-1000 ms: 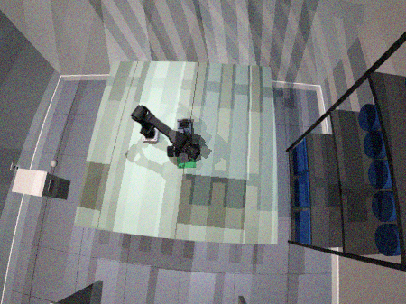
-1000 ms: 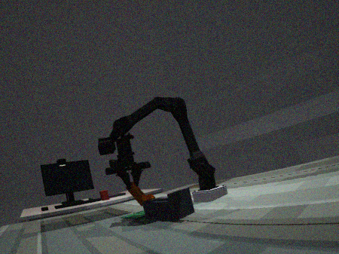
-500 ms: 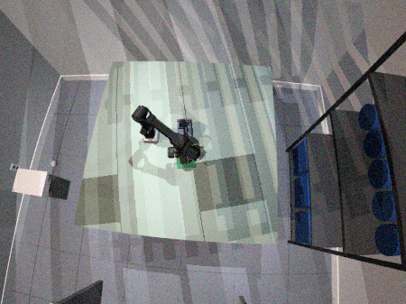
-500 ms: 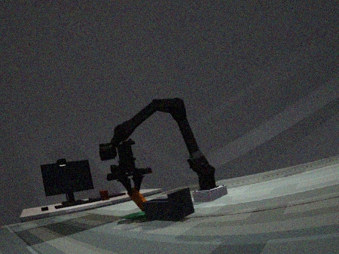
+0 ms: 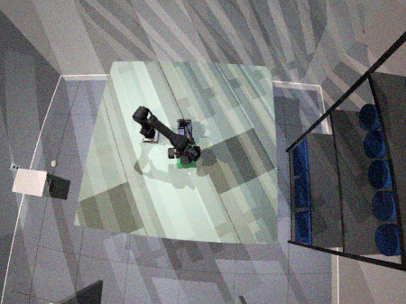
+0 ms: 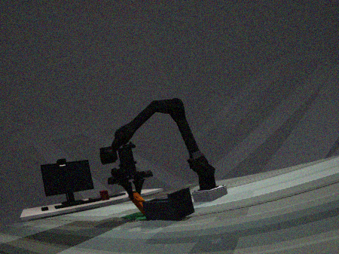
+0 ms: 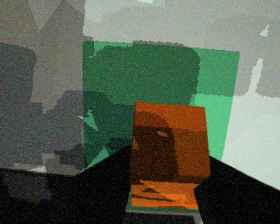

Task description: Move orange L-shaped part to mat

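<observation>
Right now my gripper tip is 3 cm to the right of the orange L-shaped part, 3 cm above it and 2 cm past it. The rest, counted from my gripper tip: green mat 9 cm below, 2 cm to the left.
</observation>
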